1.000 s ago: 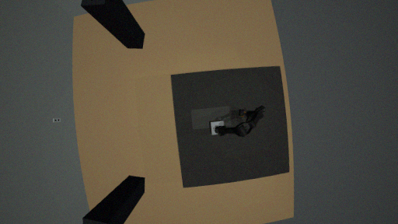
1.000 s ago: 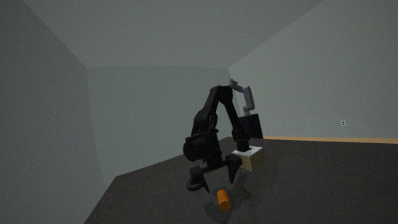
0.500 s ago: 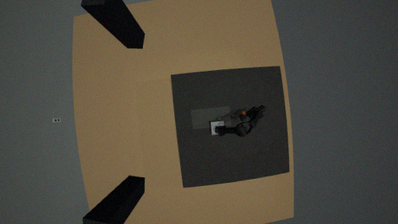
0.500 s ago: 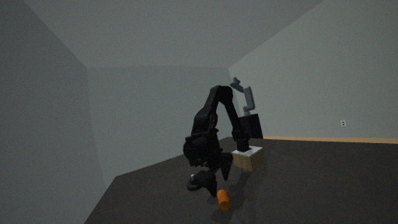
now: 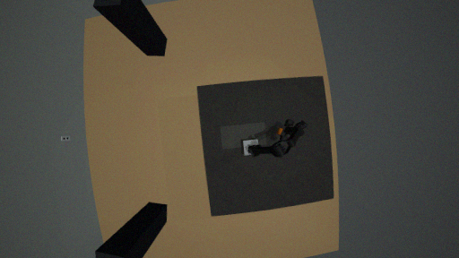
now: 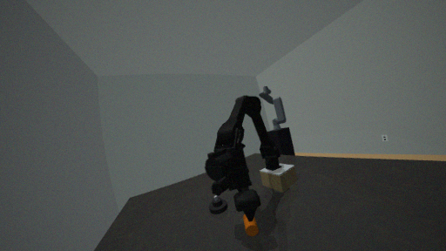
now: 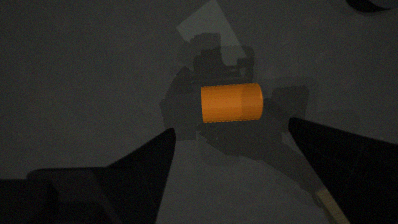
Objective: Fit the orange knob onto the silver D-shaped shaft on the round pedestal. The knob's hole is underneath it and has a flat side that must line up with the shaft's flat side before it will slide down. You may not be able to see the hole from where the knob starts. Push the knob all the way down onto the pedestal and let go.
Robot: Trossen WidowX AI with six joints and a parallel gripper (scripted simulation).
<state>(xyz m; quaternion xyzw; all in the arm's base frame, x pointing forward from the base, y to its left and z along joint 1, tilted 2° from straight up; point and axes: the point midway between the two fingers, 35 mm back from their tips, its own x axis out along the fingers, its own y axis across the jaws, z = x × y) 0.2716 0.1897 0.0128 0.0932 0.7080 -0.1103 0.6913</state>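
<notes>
Now: gripper tip 1 cm to the right of the orange knob and 6 cm above it. From my gripper tip the other things lie so: dark round pedestal: 7 cm ahead, 19 cm to the right, 4 cm below.
</notes>
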